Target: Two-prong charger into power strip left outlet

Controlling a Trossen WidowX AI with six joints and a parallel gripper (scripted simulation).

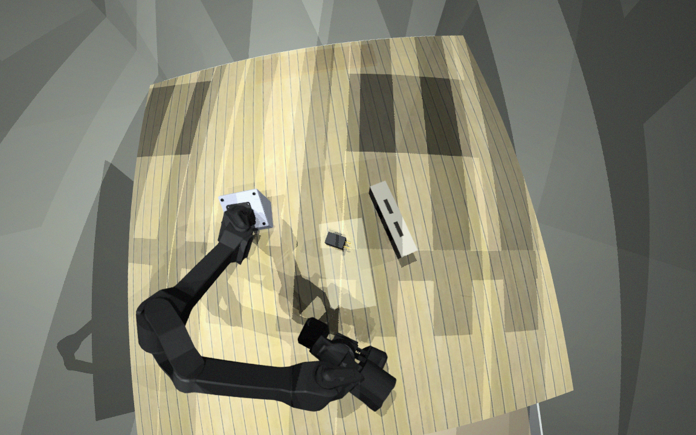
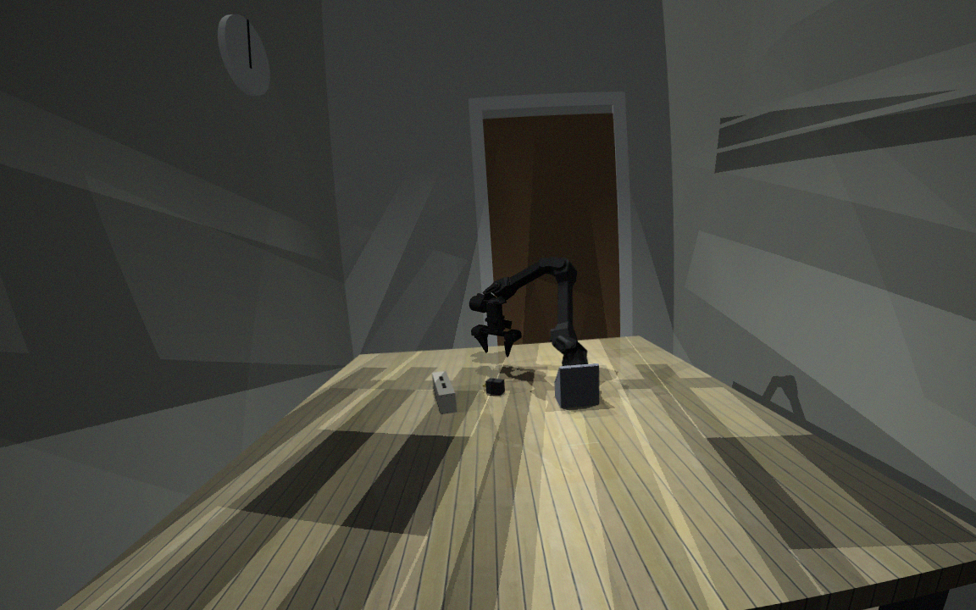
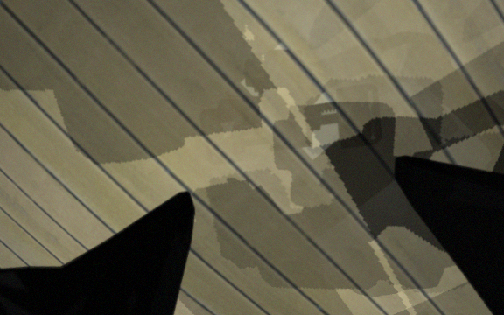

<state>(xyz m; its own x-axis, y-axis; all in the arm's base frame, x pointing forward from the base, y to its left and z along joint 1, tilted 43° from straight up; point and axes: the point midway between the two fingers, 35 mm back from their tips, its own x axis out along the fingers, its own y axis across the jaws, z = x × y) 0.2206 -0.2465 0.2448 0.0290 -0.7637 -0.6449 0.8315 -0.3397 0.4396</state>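
Right now my gripper tip is 25 cm to the right of the two-prong charger, 3 cm short of it and 3 cm above it.
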